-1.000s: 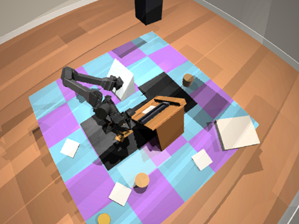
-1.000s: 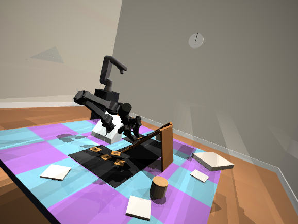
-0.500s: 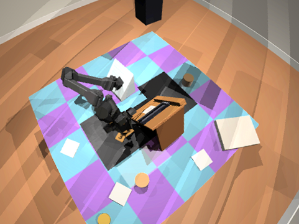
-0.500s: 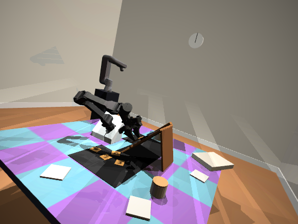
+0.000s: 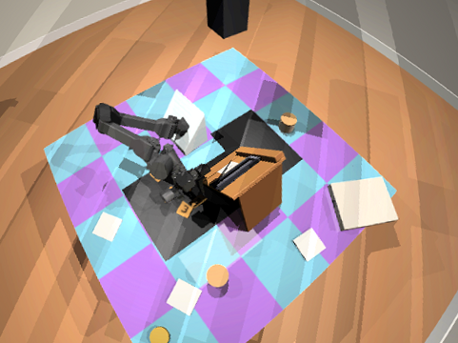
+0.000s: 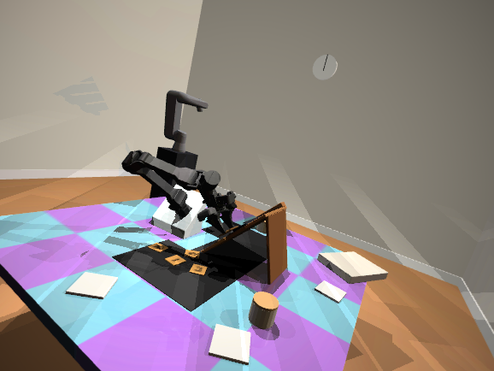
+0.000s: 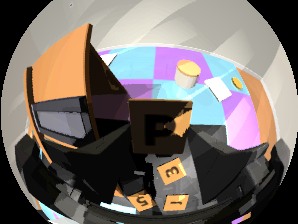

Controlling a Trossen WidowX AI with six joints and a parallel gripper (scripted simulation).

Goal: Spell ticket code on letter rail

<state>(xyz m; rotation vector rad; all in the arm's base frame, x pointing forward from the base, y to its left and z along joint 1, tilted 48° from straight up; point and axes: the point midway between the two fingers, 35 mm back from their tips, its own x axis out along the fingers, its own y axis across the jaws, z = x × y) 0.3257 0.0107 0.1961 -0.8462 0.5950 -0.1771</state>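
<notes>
The white ticket is 190 mm to the left of my gripper tip, 80 mm below it and 80 mm behind it. From my gripper tip the other things lie so: black mat: 180 mm below, 160 mm behind, 150 mm to the left; letter tile: 170 mm below, 160 mm behind, 80 mm to the right; orange letter tile marked p: right at my gripper tip.
</notes>
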